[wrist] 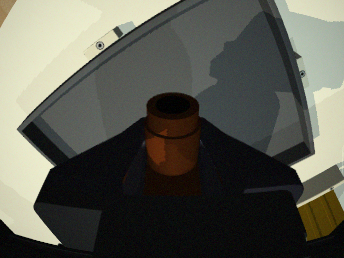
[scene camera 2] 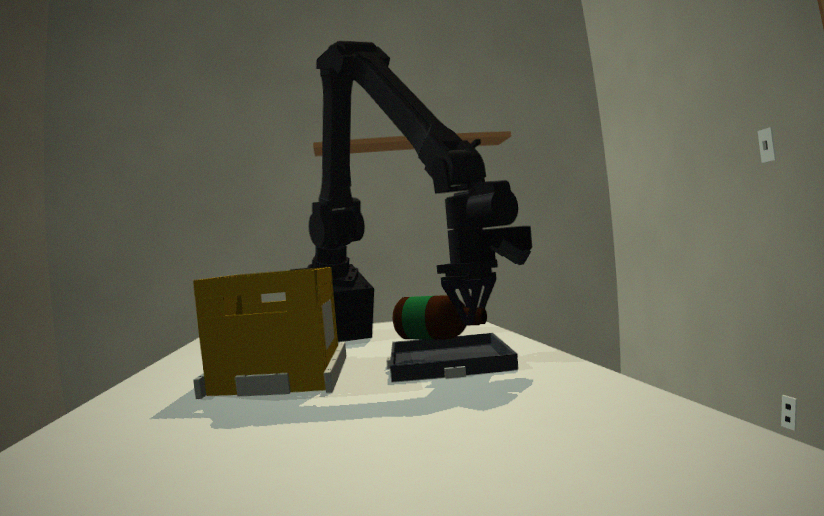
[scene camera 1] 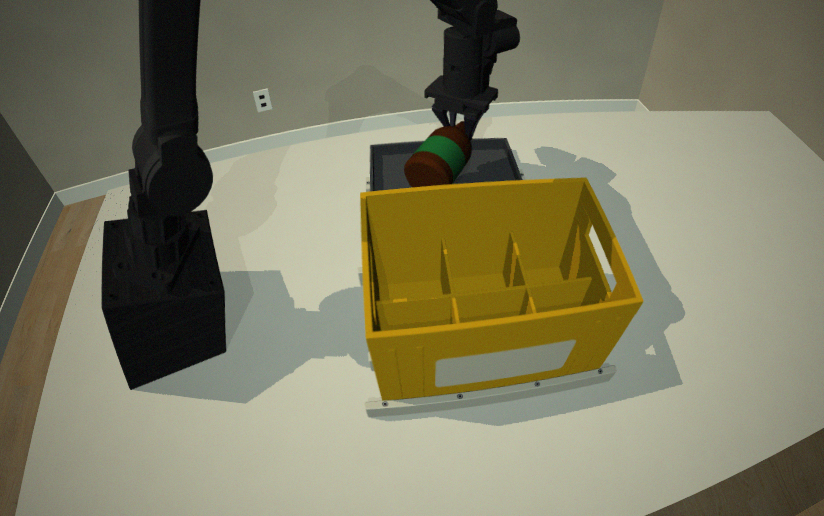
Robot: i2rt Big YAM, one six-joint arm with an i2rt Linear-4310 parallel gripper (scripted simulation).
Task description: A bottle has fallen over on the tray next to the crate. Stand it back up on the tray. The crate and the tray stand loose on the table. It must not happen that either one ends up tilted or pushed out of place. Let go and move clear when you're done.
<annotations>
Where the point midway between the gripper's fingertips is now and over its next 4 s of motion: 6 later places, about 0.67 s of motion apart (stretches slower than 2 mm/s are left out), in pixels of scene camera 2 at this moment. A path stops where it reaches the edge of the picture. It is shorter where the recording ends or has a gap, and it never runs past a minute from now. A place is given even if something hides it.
My gripper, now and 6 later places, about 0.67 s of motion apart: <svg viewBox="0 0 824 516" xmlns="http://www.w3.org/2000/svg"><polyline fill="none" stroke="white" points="472,323 470,304 469,284 467,267 466,256 465,252 464,252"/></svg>
</annotations>
